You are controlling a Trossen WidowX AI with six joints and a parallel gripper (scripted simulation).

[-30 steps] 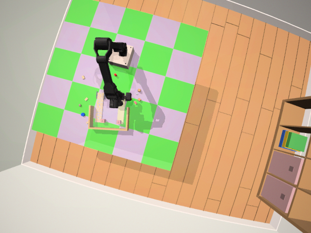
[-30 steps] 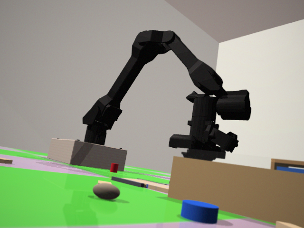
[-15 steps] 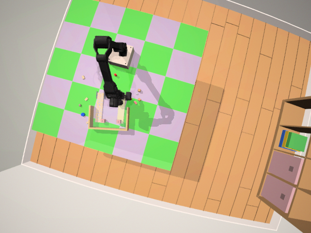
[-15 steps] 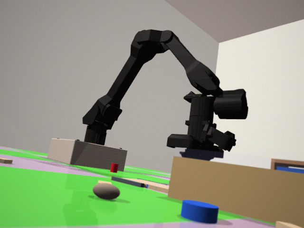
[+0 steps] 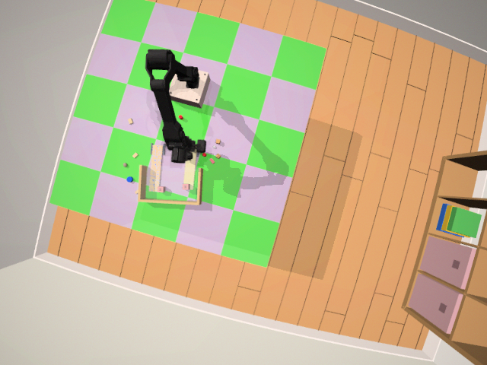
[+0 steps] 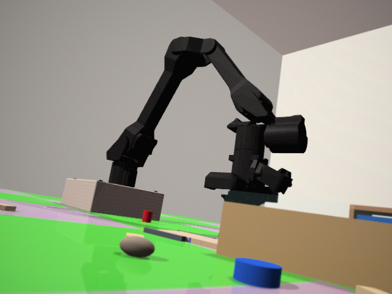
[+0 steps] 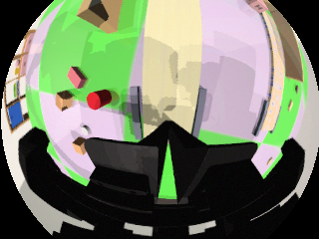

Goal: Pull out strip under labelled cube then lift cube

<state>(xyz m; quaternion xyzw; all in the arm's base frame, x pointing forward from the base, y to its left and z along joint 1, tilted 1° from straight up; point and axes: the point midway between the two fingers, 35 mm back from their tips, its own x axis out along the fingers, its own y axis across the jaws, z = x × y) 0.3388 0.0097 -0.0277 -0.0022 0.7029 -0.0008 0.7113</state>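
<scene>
My gripper tip is now 100 mm short of the beige strip. Also, from my gripper tip: grey stone 120 mm ahead, 360 mm to the right; then blue disc 190 mm ahead, 330 mm to the right; then pink block 60 mm ahead, 120 mm to the left.
</scene>
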